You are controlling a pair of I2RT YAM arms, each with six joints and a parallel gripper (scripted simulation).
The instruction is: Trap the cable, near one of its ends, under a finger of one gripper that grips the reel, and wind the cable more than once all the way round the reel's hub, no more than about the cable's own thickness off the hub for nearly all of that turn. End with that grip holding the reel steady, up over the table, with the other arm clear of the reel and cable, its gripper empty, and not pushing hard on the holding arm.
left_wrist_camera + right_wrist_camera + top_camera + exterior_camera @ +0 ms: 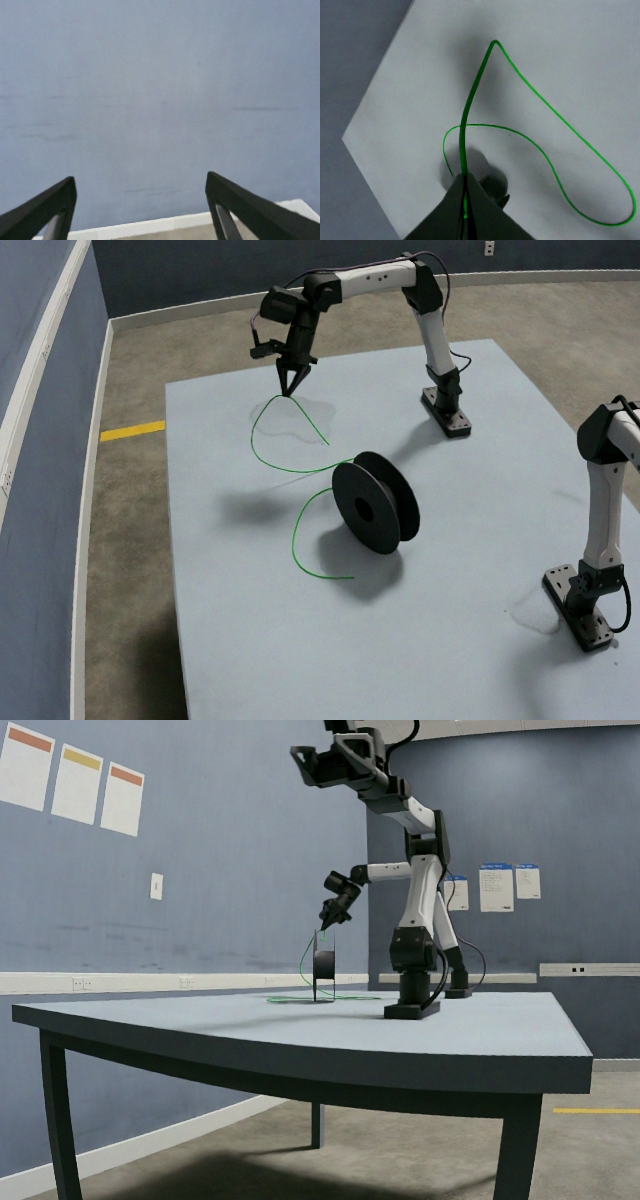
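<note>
My left hand is 700 mm to the left of the black reel, 300 mm above it and 290 mm short of it.
Now: the black reel 120 mm behind my right hand, 250 mm to the left of it and 130 mm below it.
</note>
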